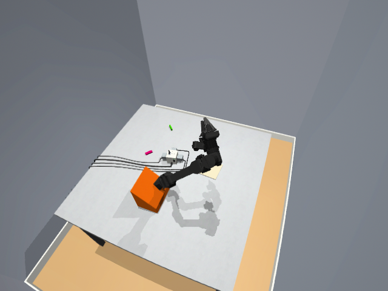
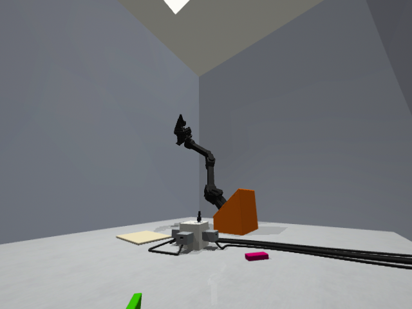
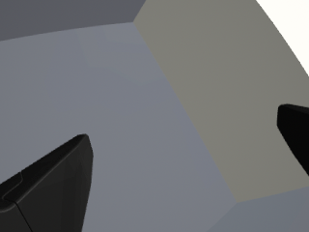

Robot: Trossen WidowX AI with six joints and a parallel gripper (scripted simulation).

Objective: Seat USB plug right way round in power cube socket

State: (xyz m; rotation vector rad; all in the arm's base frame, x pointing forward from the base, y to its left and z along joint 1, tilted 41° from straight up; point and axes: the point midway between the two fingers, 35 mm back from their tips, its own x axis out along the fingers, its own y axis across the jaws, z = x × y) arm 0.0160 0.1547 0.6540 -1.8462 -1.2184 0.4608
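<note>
Now: gripper tip 18 cm short of the black USB plug, 38 cm to the right of it and 63 cm above it. The rest, counted from my gripper tip: magenta block 16 cm ahead, 58 cm to the left, 72 cm below; beige pad 24 cm ahead, 9 cm to the left, 72 cm below; grey socket frame 18 cm ahead, 38 cm to the left, 66 cm below.
</note>
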